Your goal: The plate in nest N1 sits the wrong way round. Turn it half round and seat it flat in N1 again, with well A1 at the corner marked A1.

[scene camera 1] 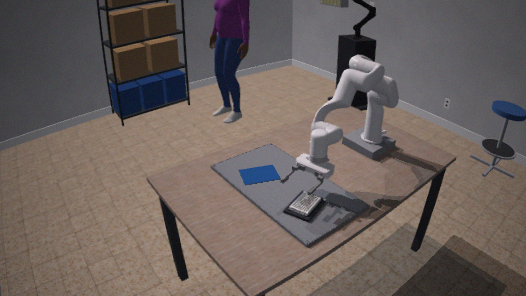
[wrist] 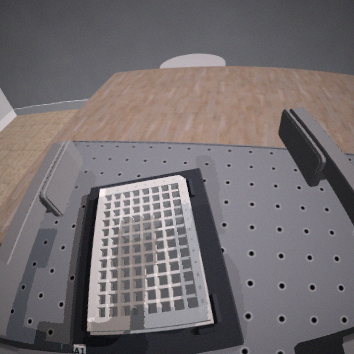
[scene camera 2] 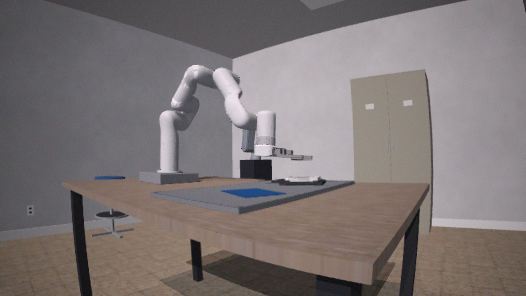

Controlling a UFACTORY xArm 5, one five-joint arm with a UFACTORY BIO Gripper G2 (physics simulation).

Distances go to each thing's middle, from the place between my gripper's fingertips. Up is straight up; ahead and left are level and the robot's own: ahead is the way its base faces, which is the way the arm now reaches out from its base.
The white well plate (wrist: 146, 274) lies 4 cm behind my hand, 2 cm to the left of it and 8 cm below it.
